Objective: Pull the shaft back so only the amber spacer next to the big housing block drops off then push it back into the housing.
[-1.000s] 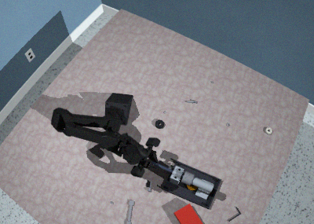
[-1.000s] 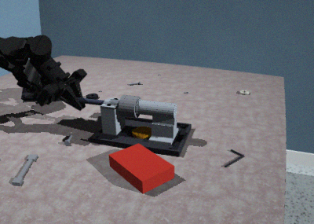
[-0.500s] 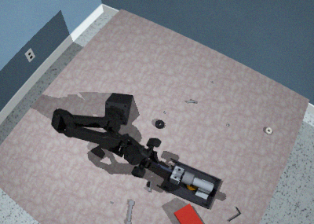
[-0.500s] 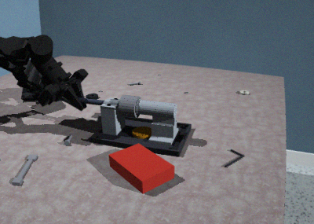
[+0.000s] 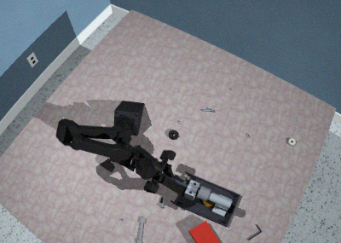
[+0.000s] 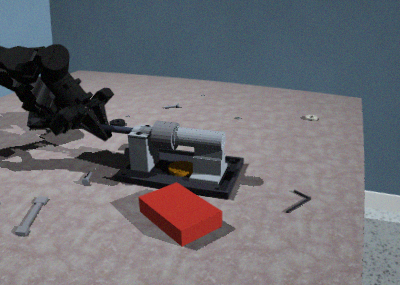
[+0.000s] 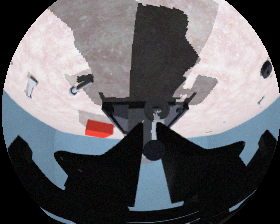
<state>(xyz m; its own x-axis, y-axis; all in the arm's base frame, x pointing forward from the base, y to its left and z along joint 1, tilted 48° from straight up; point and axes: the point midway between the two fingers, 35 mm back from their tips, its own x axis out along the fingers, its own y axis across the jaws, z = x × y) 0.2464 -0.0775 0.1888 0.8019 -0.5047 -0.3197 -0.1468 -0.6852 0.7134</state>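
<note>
The dark shaft is 90 mm ahead of my hand and 10 mm to the right of it. From my hand the other things lie so: black disc (40 mm behind, 220 mm to the left, 80 mm below); grey spacer (160 mm ahead, 20 mm to the right); amber spacer (190 mm ahead, 30 mm to the right, 70 mm below).
</note>
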